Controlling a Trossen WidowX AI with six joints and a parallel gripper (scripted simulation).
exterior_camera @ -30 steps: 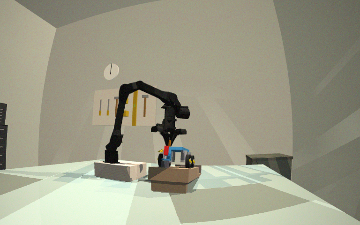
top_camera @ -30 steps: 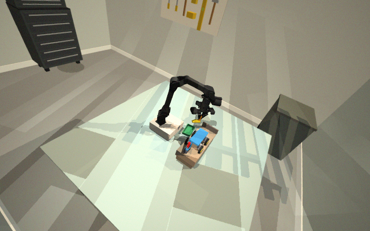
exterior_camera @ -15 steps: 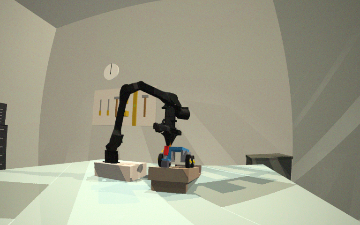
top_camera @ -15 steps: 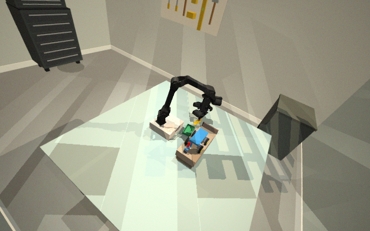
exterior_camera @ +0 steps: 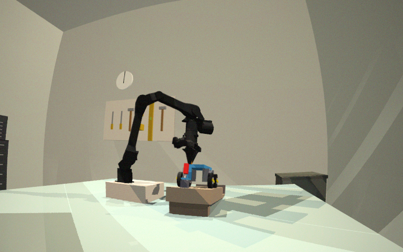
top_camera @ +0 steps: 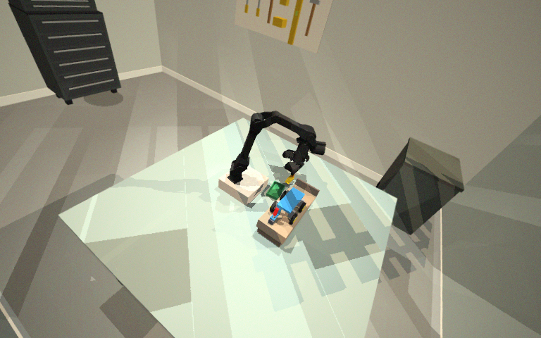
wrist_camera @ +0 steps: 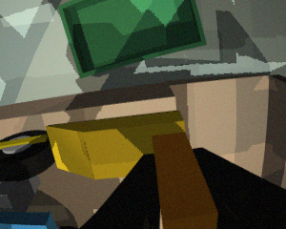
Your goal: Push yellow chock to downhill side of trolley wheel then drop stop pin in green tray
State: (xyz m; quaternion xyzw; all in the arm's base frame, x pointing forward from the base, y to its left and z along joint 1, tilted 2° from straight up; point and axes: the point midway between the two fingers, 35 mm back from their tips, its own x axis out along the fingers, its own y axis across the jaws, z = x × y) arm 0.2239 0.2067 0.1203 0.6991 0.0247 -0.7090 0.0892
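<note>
Right now the red-headed stop pin is 26 cm to the right of my gripper tip, 11 cm ahead of it and 2 cm below it. Also, from my gripper tip: dark lip 13 cm below, 12 cm to the left, 6 cm ahead; then yellow chock 2 cm to the right, 1 cm below, 1 cm ahead; then green tray 16 cm below, 5 cm behind, 4 cm to the right.
</note>
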